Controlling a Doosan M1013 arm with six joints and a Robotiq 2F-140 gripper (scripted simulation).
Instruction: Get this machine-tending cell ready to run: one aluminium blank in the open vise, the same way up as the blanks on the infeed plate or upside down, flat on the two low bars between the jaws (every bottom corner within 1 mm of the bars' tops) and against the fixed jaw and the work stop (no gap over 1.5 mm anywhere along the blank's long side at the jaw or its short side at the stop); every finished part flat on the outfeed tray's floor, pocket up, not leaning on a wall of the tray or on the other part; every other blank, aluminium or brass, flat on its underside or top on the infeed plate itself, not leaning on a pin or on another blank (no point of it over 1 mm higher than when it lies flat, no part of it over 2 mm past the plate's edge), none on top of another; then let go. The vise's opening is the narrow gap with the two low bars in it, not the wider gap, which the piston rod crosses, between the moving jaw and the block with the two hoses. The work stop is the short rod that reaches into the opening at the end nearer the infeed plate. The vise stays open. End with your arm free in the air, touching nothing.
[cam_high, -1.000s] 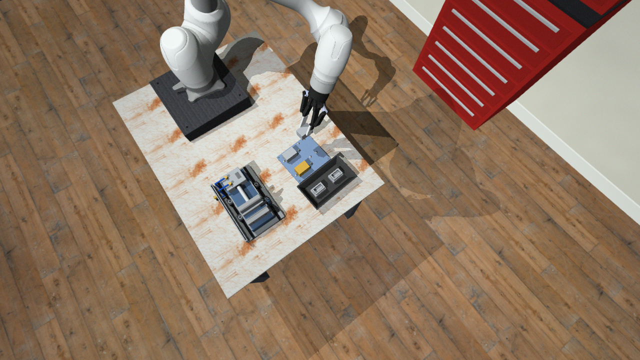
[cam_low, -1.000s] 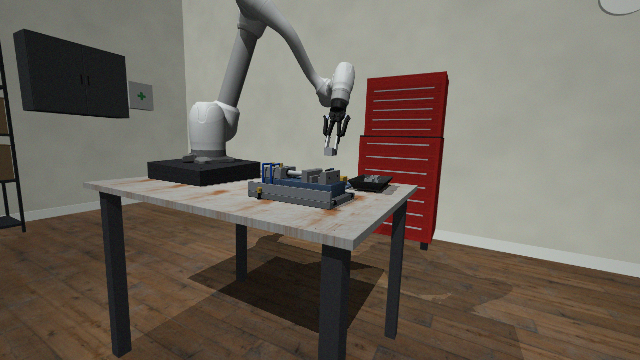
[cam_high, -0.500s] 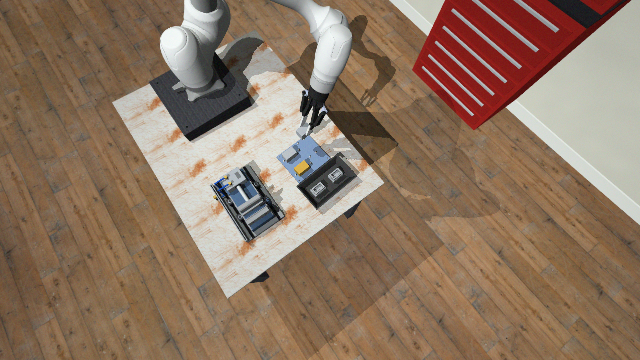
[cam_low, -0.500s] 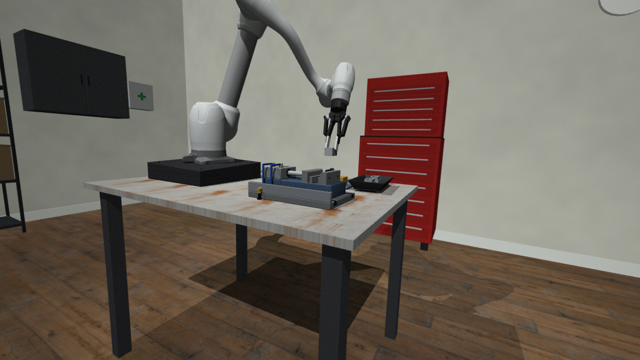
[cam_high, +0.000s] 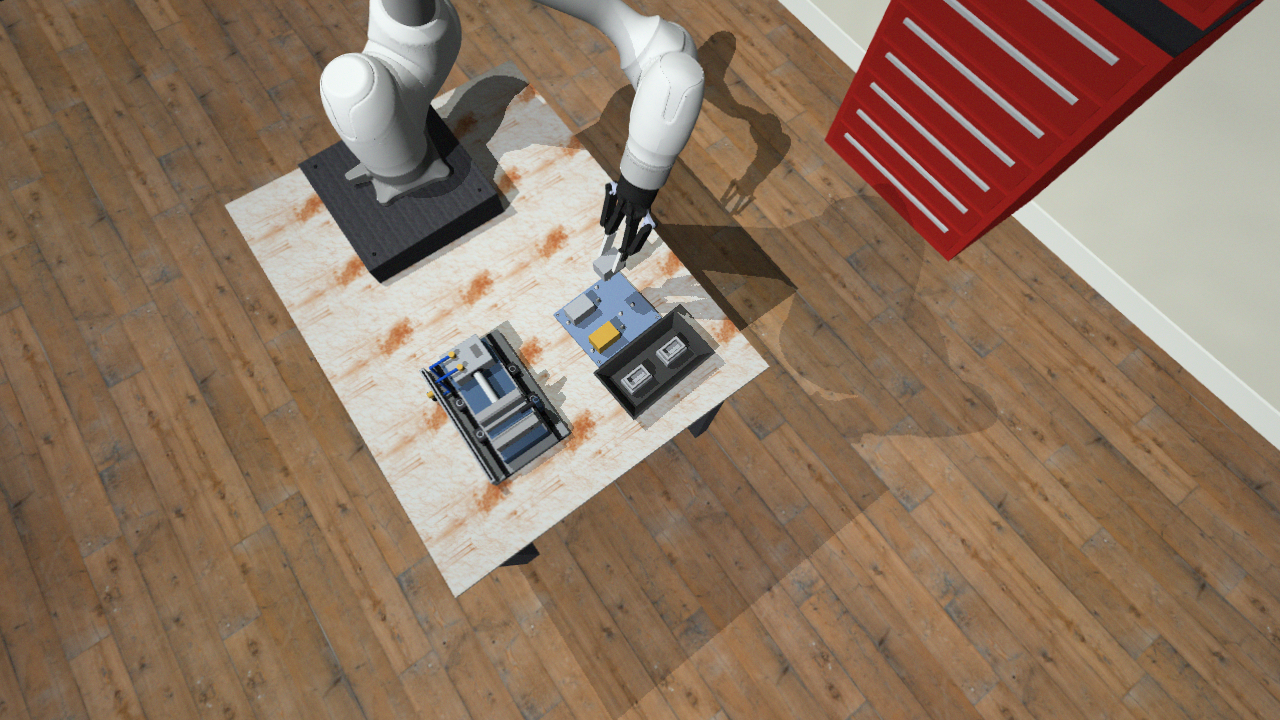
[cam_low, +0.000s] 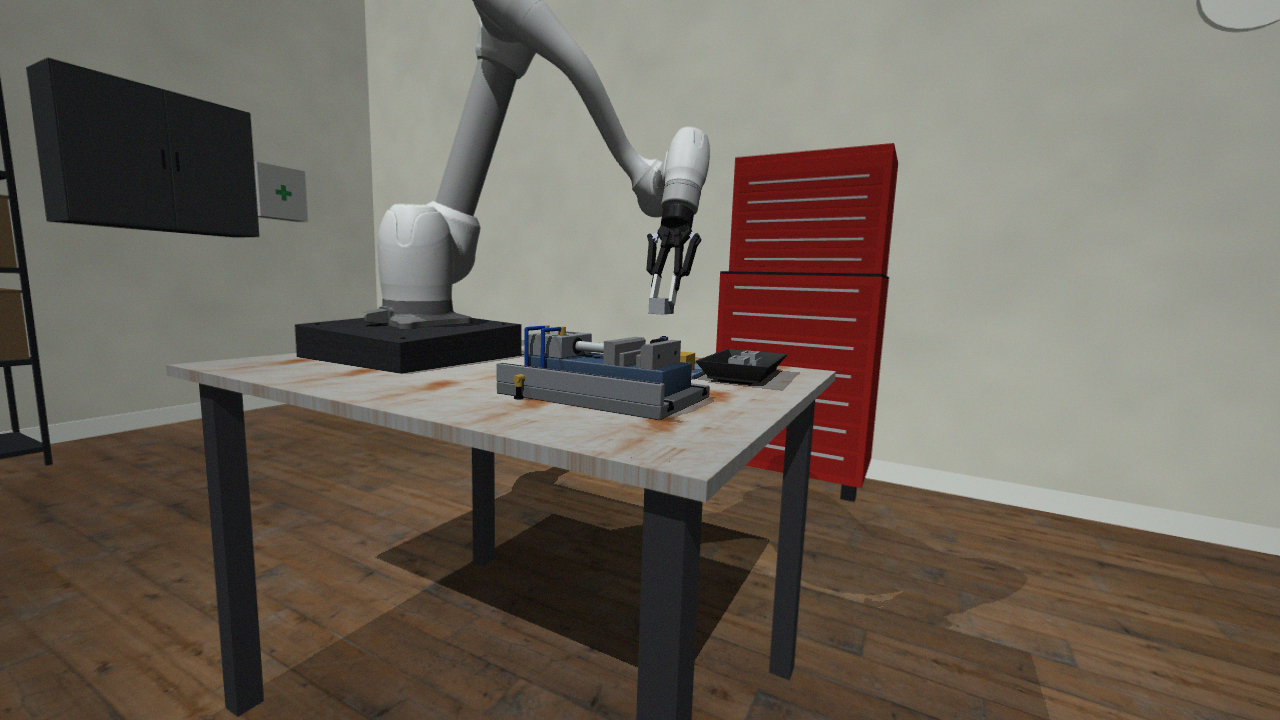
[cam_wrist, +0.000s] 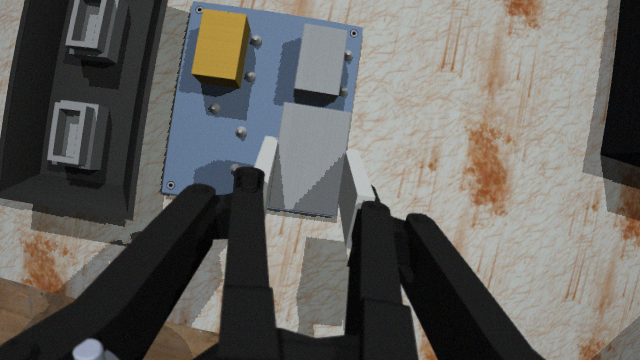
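The infeed plate lies 60 mm ahead of my hand, 50 mm to the right of it and 170 mm below it. Also, from my hand: aluminium blank: 10 mm to the right, 40 mm below; work stop: 200 mm ahead, 300 mm to the right, 80 mm below; brass blank: 110 mm ahead, 90 mm to the right, 150 mm below.
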